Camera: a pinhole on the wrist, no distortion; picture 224 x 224 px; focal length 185.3 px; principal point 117.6 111.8 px. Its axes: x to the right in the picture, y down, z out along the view. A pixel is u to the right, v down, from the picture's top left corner.
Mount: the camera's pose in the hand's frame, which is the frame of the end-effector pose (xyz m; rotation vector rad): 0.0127 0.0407 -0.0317 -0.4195 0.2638 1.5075
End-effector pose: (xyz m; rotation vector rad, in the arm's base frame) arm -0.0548 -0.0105 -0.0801 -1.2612 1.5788 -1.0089
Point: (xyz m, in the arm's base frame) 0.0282 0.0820 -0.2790
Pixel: 161 174
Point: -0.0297 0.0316 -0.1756
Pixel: 131 181
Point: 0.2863 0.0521 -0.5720
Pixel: 145 113
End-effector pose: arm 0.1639 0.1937 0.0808 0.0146 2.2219 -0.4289
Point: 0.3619 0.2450 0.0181
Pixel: 84 179
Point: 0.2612 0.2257 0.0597
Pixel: 50 201
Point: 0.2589 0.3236 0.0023
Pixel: 192 138
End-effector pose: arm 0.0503 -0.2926 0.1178 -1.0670 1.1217 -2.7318
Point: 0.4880 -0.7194 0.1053
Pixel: 92 173
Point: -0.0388 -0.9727 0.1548
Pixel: 203 18
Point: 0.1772 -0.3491 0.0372
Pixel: outside the picture
